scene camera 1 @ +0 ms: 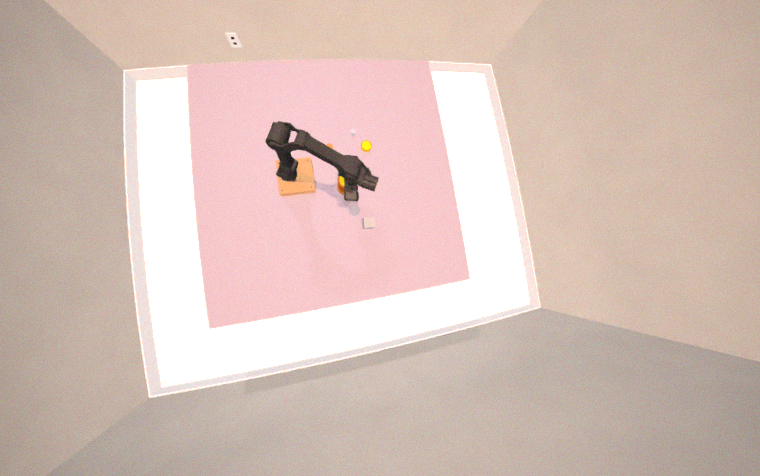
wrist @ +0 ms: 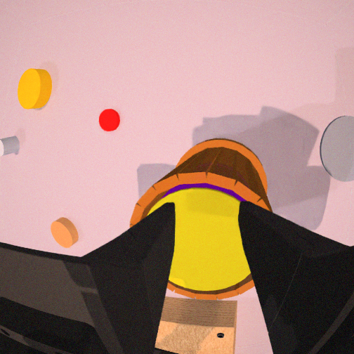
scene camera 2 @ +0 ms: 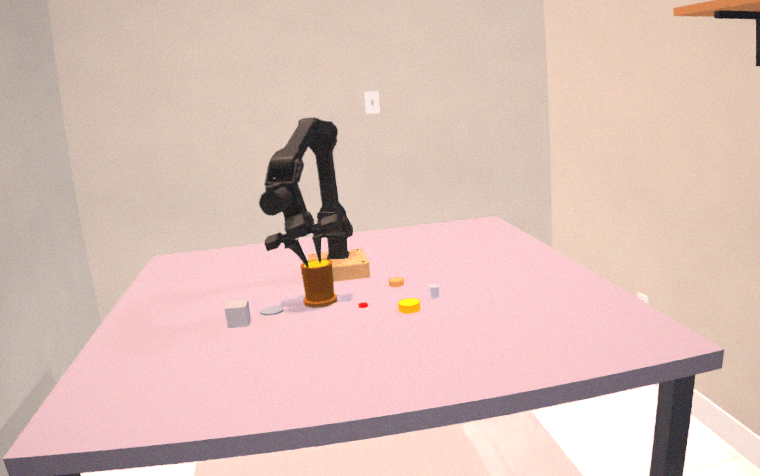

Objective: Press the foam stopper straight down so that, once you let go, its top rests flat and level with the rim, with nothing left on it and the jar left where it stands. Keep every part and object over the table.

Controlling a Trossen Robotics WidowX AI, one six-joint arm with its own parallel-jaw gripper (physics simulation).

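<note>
The brown jar (scene camera 1: pixel 340 191) (scene camera 2: pixel 318 284) (wrist: pixel 220 161) with an orange rim stands upright on the pink table. The foam stopper (scene camera 1: pixel 342 181) (scene camera 2: pixel 322 262) (wrist: pixel 207 240), with a yellow top, sits in its mouth, near rim height. In the wrist view a thin purple strip of its side shows at the upper edge, and a brown strip of inner wall at the lower edge, so it may tilt slightly. My gripper (scene camera 2: pixel 313 263) (wrist: pixel 207 211) is partly open and empty. Its tips are at the stopper's top; the exact contact is hard to see.
A grey cube (scene camera 1: pixel 368 223) (scene camera 2: pixel 237 313) and grey disc (scene camera 2: pixel 272 310) (wrist: pixel 342 148) lie on one side of the jar. On the other are a red disc (scene camera 2: pixel 363 305) (wrist: pixel 109 120), yellow disc (scene camera 2: pixel 408 306) (wrist: pixel 35 89), orange disc (scene camera 2: pixel 395 282) (wrist: pixel 65 232) and whitish cylinder (scene camera 2: pixel 434 291) (wrist: pixel 10 145).
</note>
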